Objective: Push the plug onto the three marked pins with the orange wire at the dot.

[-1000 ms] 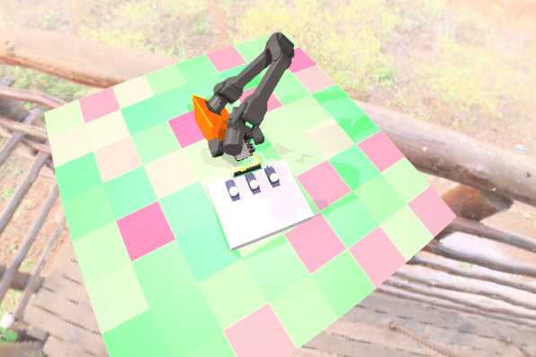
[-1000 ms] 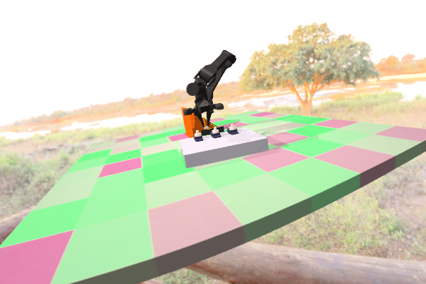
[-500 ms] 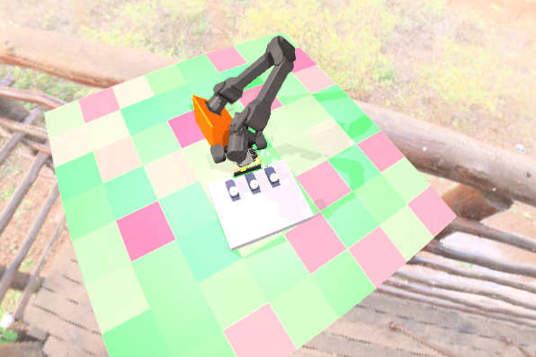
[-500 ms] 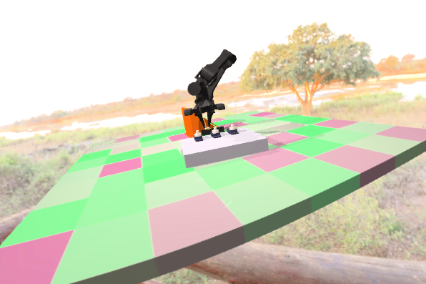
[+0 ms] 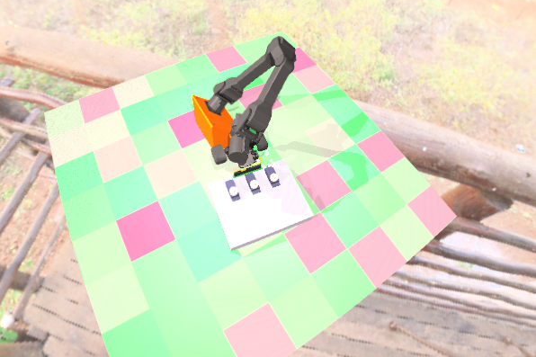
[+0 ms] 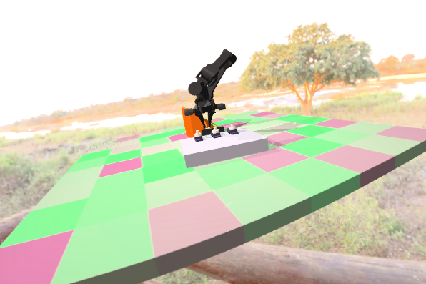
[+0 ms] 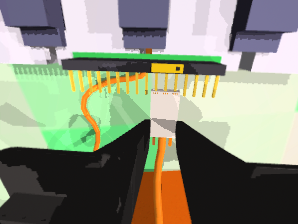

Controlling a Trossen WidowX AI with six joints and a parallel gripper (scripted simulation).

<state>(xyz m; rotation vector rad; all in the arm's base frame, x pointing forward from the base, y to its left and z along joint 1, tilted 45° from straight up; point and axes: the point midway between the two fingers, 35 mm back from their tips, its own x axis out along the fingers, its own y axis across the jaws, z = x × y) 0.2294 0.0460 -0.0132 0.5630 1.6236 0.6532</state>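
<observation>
My gripper tip is now 40 mm short of the yellow band. Also, from my gripper tip: black pin strip: 40 mm ahead, 20 mm to the left, 10 mm below; white printed holder: 200 mm ahead, 20 mm to the left, 50 mm below.
</observation>
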